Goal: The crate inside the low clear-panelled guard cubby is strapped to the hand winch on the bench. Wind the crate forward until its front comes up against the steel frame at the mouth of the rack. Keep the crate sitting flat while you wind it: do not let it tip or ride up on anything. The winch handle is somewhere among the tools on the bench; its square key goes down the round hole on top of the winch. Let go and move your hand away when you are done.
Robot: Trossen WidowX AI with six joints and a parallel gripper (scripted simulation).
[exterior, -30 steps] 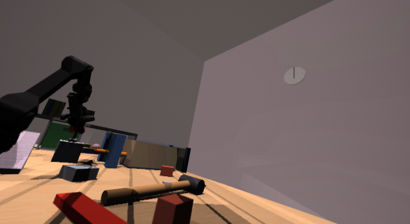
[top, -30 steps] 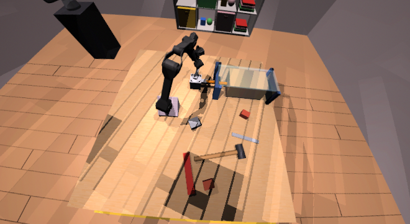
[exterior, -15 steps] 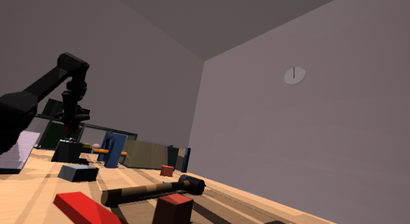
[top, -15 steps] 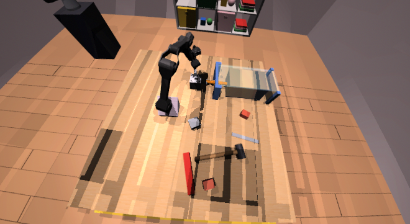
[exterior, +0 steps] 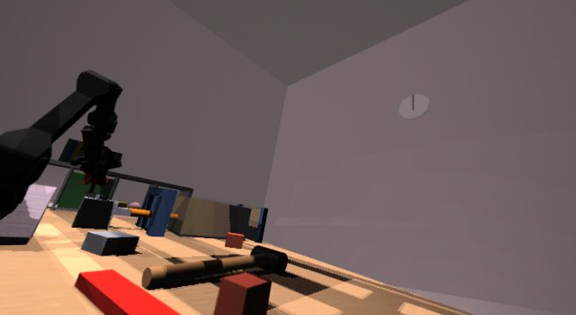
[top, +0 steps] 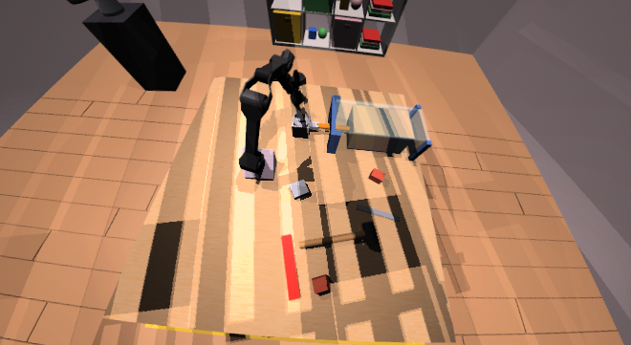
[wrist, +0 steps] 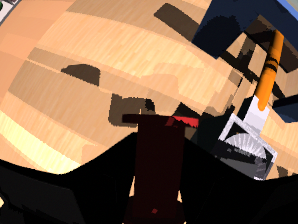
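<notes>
Now: the winch handle 4 cm to the right of my gripper tip and 3 cm below it. From my gripper tip the other things lie so: red grip (1 cm behind, 1 cm to the right); blue steel frame (17 cm ahead, 11 cm to the right, 3 cm below); winch (11 cm to the right, 10 cm below).
</notes>
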